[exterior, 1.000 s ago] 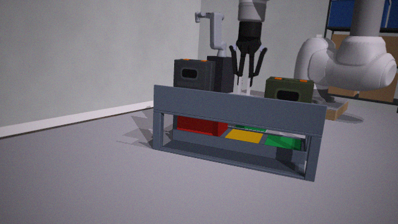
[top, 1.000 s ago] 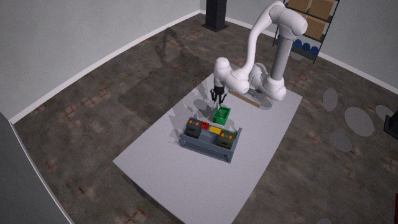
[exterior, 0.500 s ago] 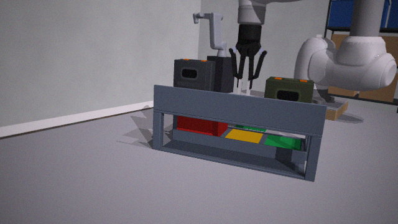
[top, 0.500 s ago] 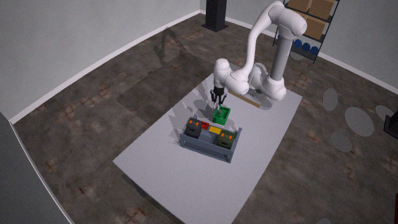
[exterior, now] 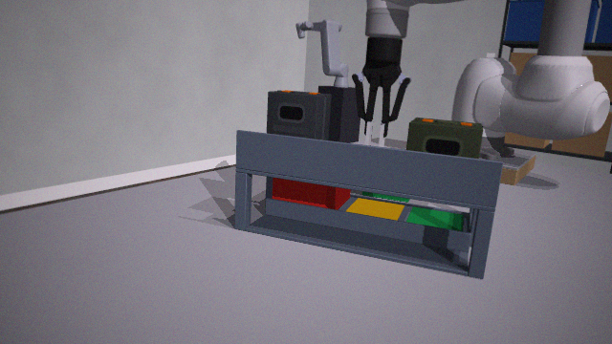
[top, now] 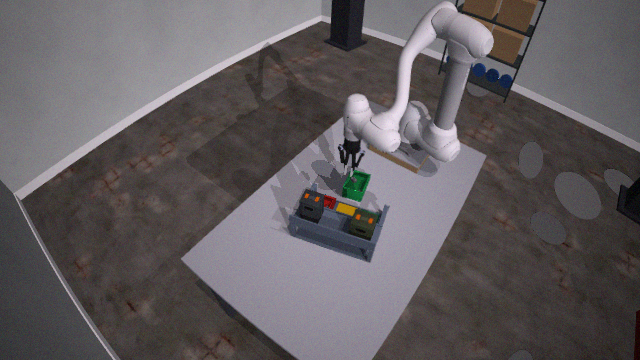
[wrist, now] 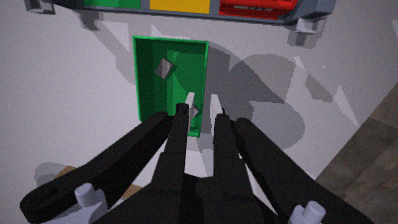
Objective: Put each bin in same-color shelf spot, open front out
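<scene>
The green bin lies 20 mm behind my hand, 40 mm to the left of it and 80 mm below it. From my hand the other things lie so: olive box (230 mm ahead, 270 mm to the left, 30 mm above); red bin (230 mm ahead, 20 mm to the left, 80 mm below); dark grey box (310 mm ahead, 50 mm to the left, 40 mm above).
</scene>
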